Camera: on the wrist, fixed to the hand. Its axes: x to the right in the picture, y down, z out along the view.
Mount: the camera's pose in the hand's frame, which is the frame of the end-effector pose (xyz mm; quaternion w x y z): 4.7 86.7 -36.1 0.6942 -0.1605 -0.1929 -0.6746
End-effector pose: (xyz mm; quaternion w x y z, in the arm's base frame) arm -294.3 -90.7 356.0 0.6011 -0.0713 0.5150 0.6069
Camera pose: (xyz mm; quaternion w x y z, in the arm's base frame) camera -384.4 -91.3 382.9 0.9146 -0.3763 0.0961 0.1122
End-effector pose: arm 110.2 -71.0 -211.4 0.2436 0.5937 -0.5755 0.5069
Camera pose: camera 17.1 -60.5 -219.5 0.4954 0.8591 -0.1274 -0.0193
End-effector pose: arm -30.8 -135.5 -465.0 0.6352 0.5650 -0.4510 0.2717
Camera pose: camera -93.2 -83.0 -418.2 0.6280 0.6470 -0.0981 -0.4213
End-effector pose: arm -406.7 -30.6 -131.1 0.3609 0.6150 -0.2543 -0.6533
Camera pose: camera -357.2 -83.2 -70.8 0.1405 -0.4146 -0.2736 0.8565
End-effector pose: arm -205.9 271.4 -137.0 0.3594 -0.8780 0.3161 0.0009
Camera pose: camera -258.5 199.0 -166.0 0.1702 -0.8803 -0.4423 -0.0217
